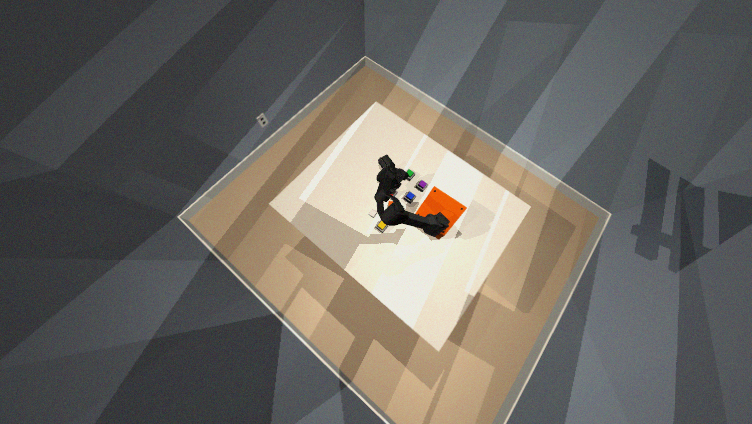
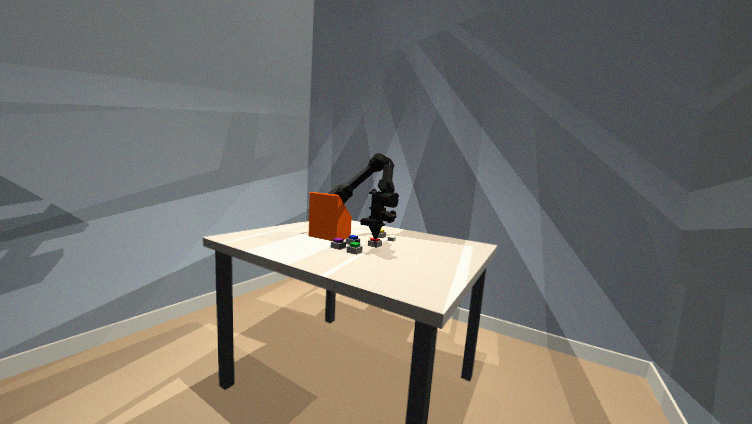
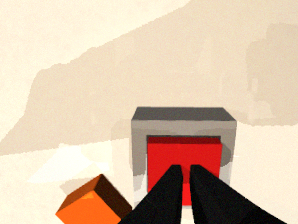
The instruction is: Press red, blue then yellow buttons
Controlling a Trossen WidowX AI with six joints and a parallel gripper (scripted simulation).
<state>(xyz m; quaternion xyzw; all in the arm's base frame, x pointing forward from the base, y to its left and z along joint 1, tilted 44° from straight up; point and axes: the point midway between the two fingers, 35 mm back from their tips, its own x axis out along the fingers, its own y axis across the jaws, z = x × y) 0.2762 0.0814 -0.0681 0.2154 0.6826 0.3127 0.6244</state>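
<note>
Right now my gripper tip is 1 cm above the red button. From my gripper tip the other things lie so: green button: 15 cm to the right; then blue button: 9 cm behind, 5 cm to the right; then orange block: 5 cm behind, 5 cm to the left, 2 cm below.
</note>
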